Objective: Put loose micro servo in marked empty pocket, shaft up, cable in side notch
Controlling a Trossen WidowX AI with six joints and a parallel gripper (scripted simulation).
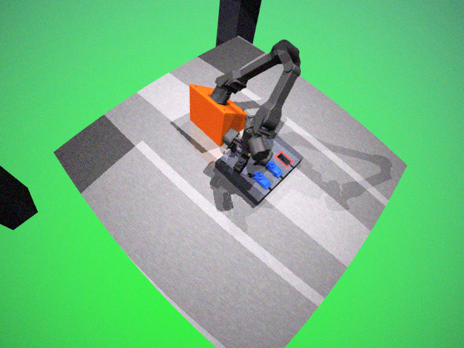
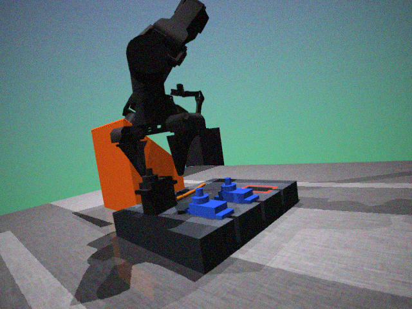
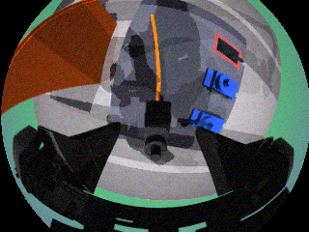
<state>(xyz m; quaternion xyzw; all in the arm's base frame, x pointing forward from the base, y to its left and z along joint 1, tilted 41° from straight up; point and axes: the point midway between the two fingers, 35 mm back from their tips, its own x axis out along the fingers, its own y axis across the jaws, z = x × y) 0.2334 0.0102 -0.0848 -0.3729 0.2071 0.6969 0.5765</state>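
Now: gripper tip 8 cm to the right of the dark deck, 8 cm above it and 1 cm past it.
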